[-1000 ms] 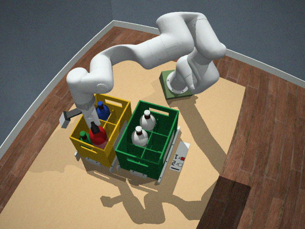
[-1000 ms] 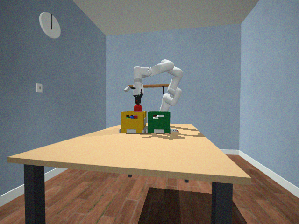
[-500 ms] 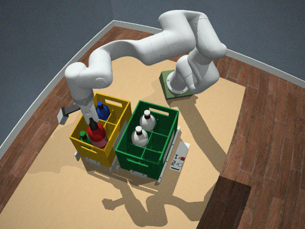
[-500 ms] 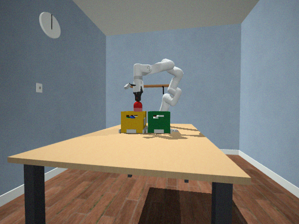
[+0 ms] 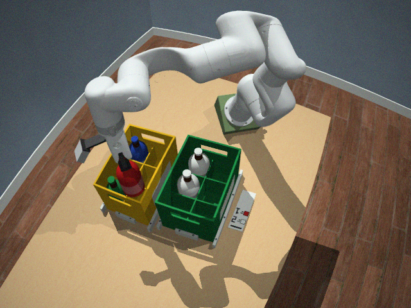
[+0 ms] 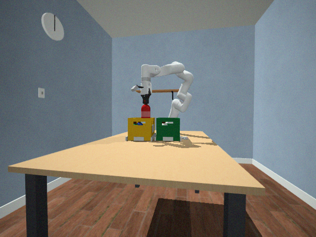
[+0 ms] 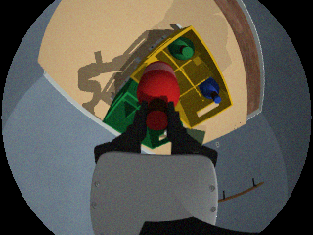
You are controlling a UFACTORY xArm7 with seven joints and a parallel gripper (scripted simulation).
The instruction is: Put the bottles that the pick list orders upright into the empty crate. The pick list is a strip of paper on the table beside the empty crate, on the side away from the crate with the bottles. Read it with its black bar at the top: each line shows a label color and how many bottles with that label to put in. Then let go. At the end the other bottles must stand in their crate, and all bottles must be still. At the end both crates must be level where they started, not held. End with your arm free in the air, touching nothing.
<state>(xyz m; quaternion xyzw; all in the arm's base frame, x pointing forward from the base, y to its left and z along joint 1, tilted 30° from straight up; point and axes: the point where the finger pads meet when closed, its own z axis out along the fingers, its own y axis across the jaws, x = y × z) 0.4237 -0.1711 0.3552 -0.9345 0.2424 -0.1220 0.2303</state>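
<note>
Now: hand 70 mm above the red-labelled bottle. Round my hand: green-labelled bottle (30 mm ahead, 80 mm to the right, 220 mm below); then blue bottle (140 mm behind, 150 mm to the right, 220 mm below); then yellow crate (70 mm behind, 70 mm to the right, 230 mm below).
</note>
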